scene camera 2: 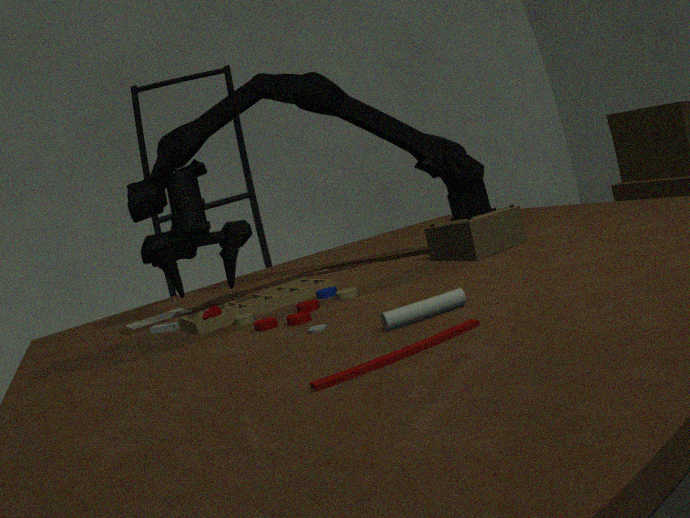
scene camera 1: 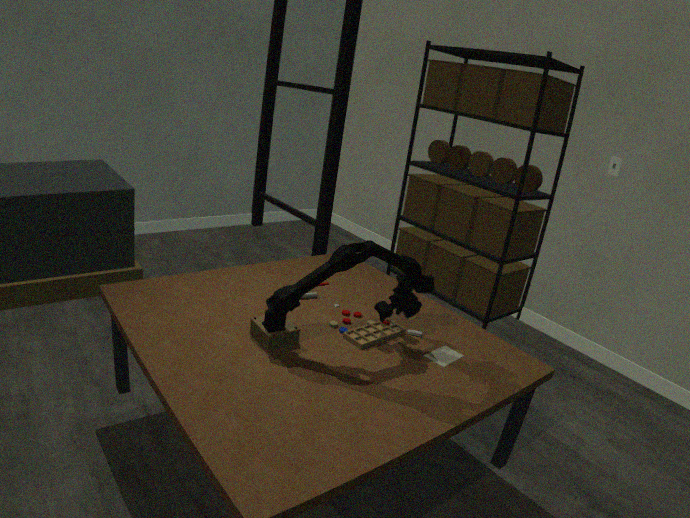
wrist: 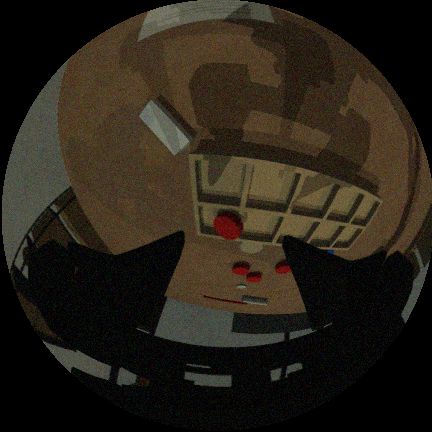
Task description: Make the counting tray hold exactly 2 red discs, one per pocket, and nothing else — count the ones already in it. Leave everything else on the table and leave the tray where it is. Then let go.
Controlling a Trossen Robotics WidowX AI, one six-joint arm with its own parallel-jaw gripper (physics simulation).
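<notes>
The tan counting tray [scene camera 1: 363, 345] [scene camera 2: 201, 327] [wrist: 194, 192] has two rows of pockets. One red disc [scene camera 1: 386, 322] [scene camera 2: 212, 311] [wrist: 228, 225] is at its end corner pocket; it looks tilted, partly over the pocket's wall. No disc shows in the other pockets in the wrist view. Three red discs lie on the table beside the tray: one red disc [scene camera 1: 346, 313] [scene camera 2: 299, 318] [wrist: 254, 277], another red disc [scene camera 1: 357, 315] [scene camera 2: 265, 323] [wrist: 241, 269] and a third red disc [scene camera 1: 346, 321] [scene camera 2: 307, 305] [wrist: 283, 267]. My gripper [scene camera 2: 206, 291] [wrist: 234, 238] is open and empty, above the tray's disc end.
A blue disc [scene camera 1: 342, 330] [scene camera 2: 326, 292], cream discs [scene camera 2: 347, 292] [scene camera 2: 243, 319] and a small white piece [scene camera 1: 336, 305] [scene camera 2: 317, 328] lie near the tray. A white block [scene camera 1: 414, 332] [wrist: 165, 127] and card [scene camera 1: 444, 355] lie past its end. A white cylinder [scene camera 2: 423, 308] and red rod [scene camera 2: 395, 355] lie farther off.
</notes>
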